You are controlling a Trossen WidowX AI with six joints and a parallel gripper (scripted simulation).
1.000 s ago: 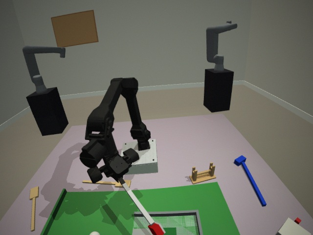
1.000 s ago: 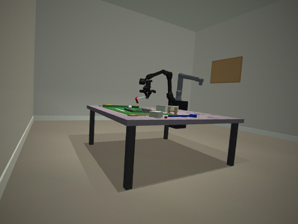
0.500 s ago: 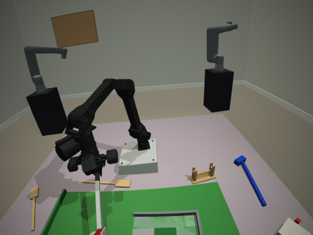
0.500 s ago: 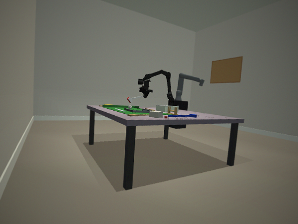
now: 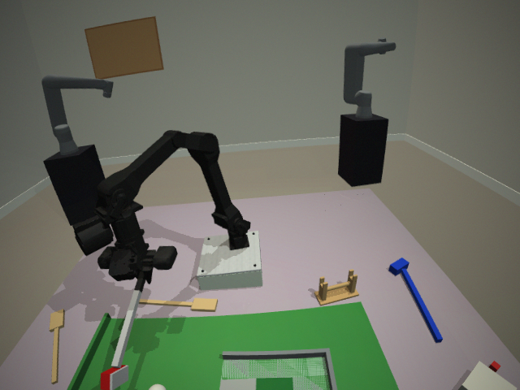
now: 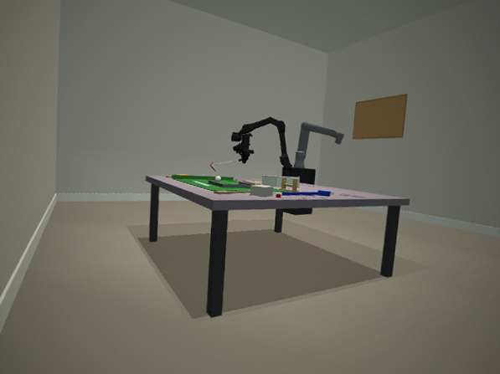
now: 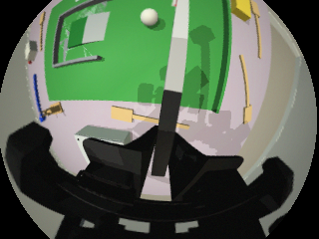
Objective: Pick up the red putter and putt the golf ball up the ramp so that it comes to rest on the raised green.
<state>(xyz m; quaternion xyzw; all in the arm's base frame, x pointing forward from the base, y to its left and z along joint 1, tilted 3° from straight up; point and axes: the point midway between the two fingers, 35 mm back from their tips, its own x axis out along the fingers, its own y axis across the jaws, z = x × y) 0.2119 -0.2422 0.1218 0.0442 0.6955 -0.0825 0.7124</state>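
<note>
Right now the red putter is 120 mm ahead of my gripper tip and 20 mm to the right of it. Also, from my gripper tip: wooden rack (20 mm ahead, 500 mm to the left, 110 mm below); white golf ball (230 mm ahead, 20 mm to the left, 120 mm below); green mat (260 mm ahead, 170 mm to the left, 140 mm below).
</note>
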